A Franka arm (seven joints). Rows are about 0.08 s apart.
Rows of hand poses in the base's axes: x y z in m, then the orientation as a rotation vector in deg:
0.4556, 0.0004, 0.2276, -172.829, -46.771, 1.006
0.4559, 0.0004, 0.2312, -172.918, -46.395, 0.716
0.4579, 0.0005, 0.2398, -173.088, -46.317, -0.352
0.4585, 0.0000, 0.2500, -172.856, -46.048, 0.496
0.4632, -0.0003, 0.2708, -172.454, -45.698, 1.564
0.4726, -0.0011, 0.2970, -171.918, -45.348, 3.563
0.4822, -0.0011, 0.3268, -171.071, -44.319, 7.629
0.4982, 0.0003, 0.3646, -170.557, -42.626, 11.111
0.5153, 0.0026, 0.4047, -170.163, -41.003, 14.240
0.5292, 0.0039, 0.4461, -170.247, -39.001, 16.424
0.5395, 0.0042, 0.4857, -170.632, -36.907, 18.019
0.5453, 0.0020, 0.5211, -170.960, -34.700, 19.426
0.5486, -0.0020, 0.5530, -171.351, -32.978, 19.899
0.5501, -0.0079, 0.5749, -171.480, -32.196, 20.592
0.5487, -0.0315, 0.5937, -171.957, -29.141, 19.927
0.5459, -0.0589, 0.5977, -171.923, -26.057, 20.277
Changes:
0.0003, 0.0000, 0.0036, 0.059, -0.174, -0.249
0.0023, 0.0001, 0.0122, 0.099, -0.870, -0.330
0.0029, -0.0004, 0.0224, 0.240, -0.269, -0.455
0.0076, -0.0007, 0.0432, 0.515, 0.518, -0.603
0.0170, -0.0015, 0.0694, 0.736, 1.917, -0.725
0.0266, -0.0015, 0.0992, 0.959, 4.724, -1.212
0.0426, -0.0001, 0.1370, 1.061, 7.129, -2.179
0.0597, 0.0022, 0.1771, 1.040, 9.274, -3.128
0.0736, 0.0035, 0.2185, 0.834, 10.724, -4.399
0.0839, 0.0038, 0.2581, 0.479, 11.721, -5.777
0.0897, 0.0016, 0.2935, 0.211, 12.620, -7.222
0.0930, -0.0024, 0.3254, 0.025, 12.898, -8.371
0.0945, -0.0083, 0.3473, -0.155, 13.322, -8.881
0.0931, -0.0319, 0.3661, 0.081, 12.969, -10.908
0.0903, -0.0593, 0.3701, 0.463, 13.373, -12.894

